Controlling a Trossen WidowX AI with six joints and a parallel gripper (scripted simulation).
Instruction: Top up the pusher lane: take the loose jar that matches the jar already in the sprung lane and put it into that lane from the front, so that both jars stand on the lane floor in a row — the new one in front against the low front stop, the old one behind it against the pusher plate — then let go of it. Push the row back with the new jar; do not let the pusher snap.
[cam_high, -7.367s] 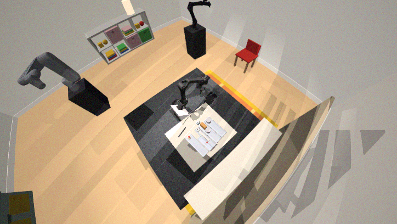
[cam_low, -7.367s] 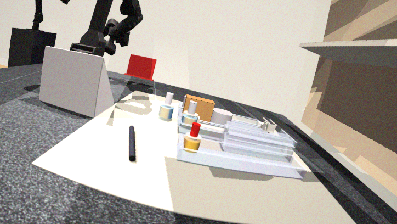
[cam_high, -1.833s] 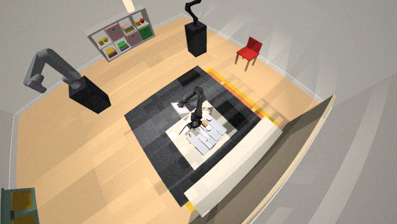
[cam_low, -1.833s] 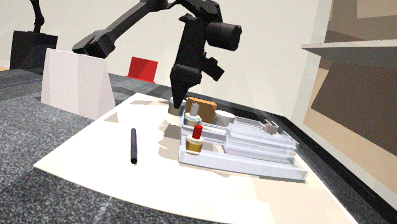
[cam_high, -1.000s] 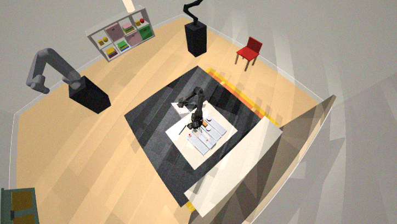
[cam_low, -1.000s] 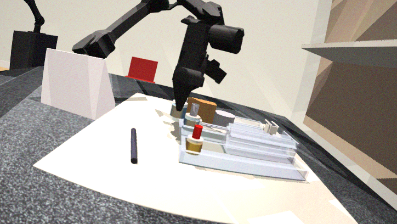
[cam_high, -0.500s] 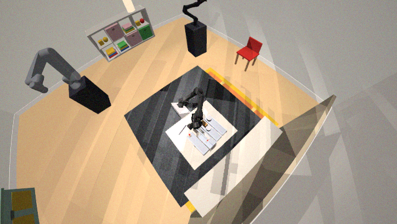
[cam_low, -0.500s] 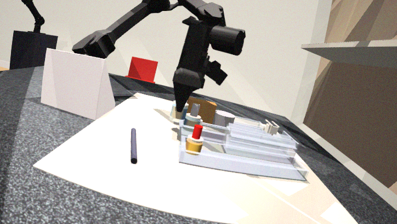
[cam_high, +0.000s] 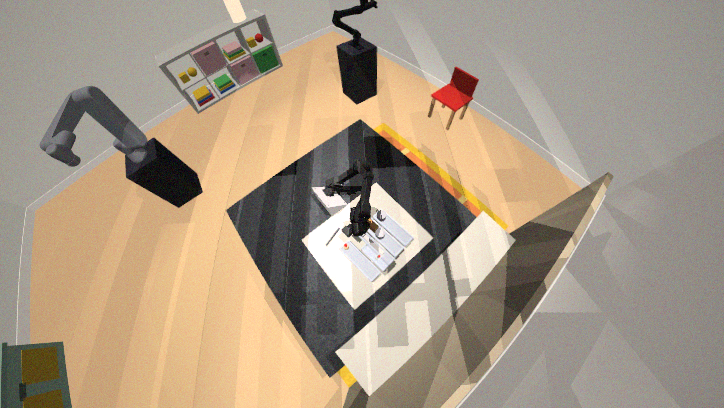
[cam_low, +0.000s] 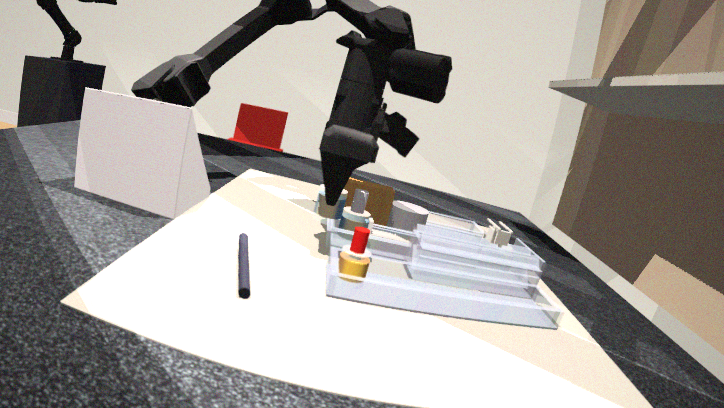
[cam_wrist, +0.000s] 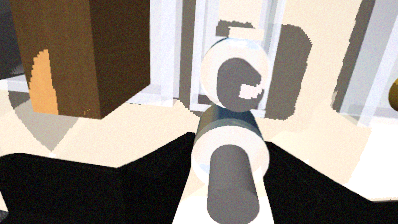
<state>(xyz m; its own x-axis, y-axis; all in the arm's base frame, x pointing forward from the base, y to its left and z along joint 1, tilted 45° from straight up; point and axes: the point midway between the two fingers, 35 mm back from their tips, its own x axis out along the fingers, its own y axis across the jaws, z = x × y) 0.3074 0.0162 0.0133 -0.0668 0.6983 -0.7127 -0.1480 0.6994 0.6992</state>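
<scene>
Now: gripper tip 80 mm to the right of the brown box, 40 mm short of it and 20 mm above it. From my gripper tip the other things lie so: dark pen (150 mm to the right, 60 mm behind, 50 mm below).
</scene>
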